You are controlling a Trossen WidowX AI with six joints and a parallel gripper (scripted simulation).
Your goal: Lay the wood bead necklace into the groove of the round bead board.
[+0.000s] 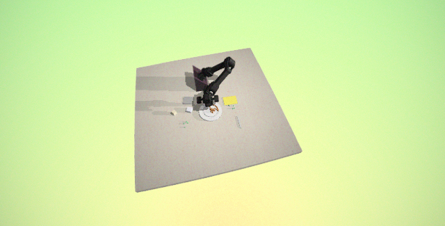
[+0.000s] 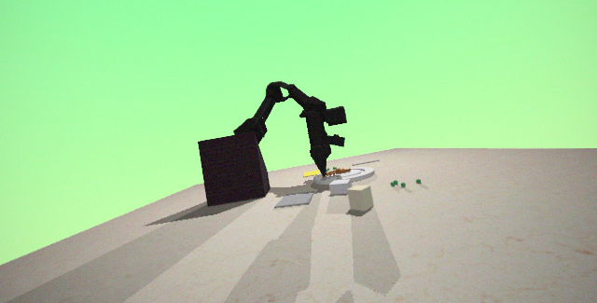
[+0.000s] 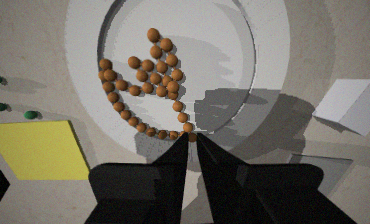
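The round white bead board lies 6 cm ahead of my gripper tip, 1 cm to the left of it and 1 cm below it. Also, from my gripper tip: cream cube (3 cm ahead, 31 cm to the right); then yellow card (2 cm behind, 20 cm to the left, 2 cm below); then grey flat plate (9 cm behind, 17 cm to the right, 2 cm below).
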